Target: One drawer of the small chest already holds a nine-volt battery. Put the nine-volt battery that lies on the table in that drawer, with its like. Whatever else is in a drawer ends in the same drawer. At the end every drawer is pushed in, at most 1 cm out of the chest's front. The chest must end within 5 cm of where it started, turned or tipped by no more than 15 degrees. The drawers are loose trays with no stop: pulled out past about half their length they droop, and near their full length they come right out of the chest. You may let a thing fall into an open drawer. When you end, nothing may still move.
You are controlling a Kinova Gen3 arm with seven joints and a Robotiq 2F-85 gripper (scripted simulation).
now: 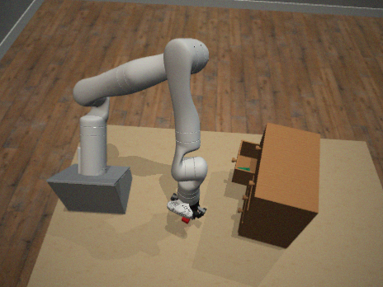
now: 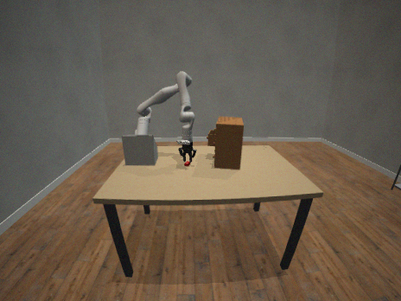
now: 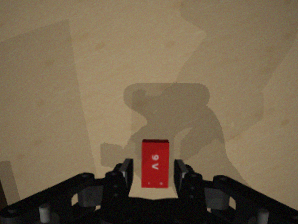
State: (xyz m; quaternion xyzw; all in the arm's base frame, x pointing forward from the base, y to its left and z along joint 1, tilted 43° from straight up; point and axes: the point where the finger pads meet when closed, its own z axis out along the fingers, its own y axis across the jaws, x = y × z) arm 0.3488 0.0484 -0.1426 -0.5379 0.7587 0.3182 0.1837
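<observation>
Right now my hand is 30 mm above the red nine-volt battery and 10 mm to the right of it. Round my hand: green nine-volt battery 200 mm ahead, 160 mm to the left, 80 mm above.
</observation>
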